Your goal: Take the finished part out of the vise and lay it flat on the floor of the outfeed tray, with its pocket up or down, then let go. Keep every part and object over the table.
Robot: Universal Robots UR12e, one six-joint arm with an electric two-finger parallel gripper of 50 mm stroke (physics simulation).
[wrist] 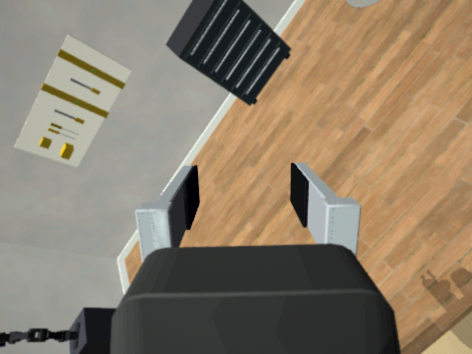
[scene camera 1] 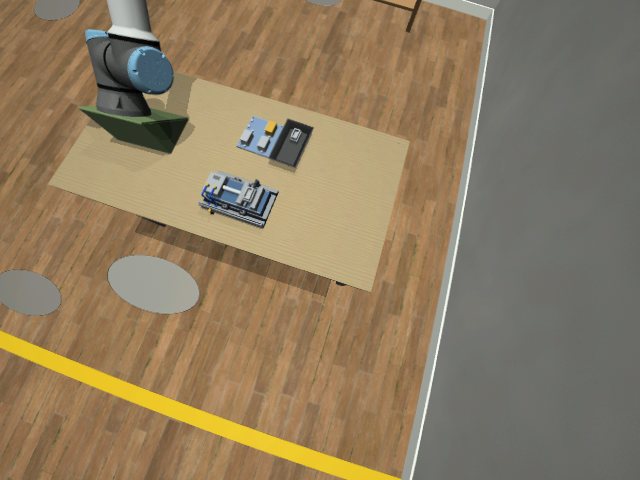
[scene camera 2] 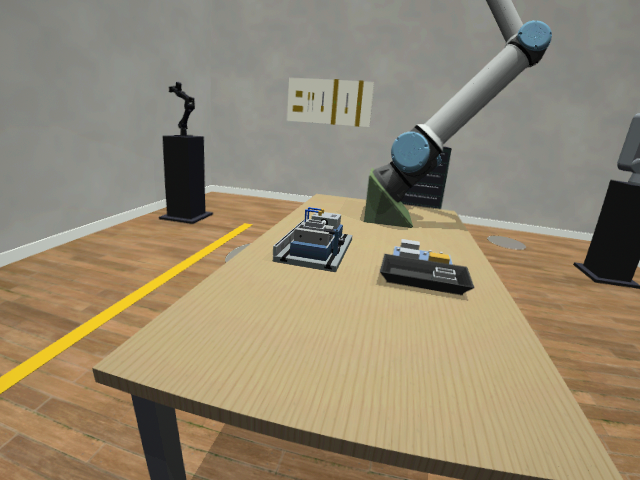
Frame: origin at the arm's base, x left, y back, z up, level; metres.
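Where they show: gripper, between the fingertips: [wrist: 244, 183]; arm's base, origin of its link: [scene camera 1: 125, 111] [scene camera 2: 385, 187].
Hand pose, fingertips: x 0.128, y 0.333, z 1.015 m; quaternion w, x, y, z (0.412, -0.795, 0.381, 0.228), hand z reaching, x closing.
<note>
Things, the pixels of their top centre, and the offset from my fingertips. Level surfaces: height alone.
- vise, centre of its top: [scene camera 2: 318, 220] [scene camera 1: 234, 190] dz -1.052, dx -0.314, dy -0.918 m
- table, height of its surface: dz -1.152 m
- light grey part, centre of its top: [scene camera 2: 315, 221] [scene camera 1: 248, 192] dz -1.037, dx -0.311, dy -0.985 m
- grey pocketed part, centre of its top: [scene camera 2: 445, 270] [scene camera 1: 295, 133] dz -1.105, dx +0.073, dy -1.052 m
- blue plate, centre of its top: [scene camera 2: 422, 259] [scene camera 1: 260, 135] dz -1.143, dx +0.029, dy -0.880 m
- yellow block, centre of its top: [scene camera 2: 439, 255] [scene camera 1: 270, 126] dz -1.108, dx +0.072, dy -0.924 m
The vise [scene camera 1: 264, 202] [scene camera 2: 310, 250] stands on the table [scene camera 1: 336, 206] [scene camera 2: 336, 361]. A light grey part [scene camera 1: 248, 194] with a pocket on top sits between its jaws; the part is small and partly hidden in scene camera 2. The black outfeed tray [scene camera 1: 288, 153] [scene camera 2: 421, 280] stands across the table from the vise. Another grey pocketed part [scene camera 1: 295, 134] [scene camera 2: 444, 272] lies in it, near one end. My gripper [wrist: 244, 183] is open and empty, far from the vise and tray; the wrist view shows floor and wall beyond the fingers.
A blue plate [scene camera 1: 254, 126] beside the tray holds two grey blocks [scene camera 1: 246, 136] [scene camera 1: 263, 143] and a yellow block [scene camera 1: 270, 128] [scene camera 2: 439, 257]. Blue hoses [scene camera 1: 205, 192] stand up at the vise's rear end. The green arm base [scene camera 1: 149, 131] [scene camera 2: 381, 206] stands at the table's far end.
</note>
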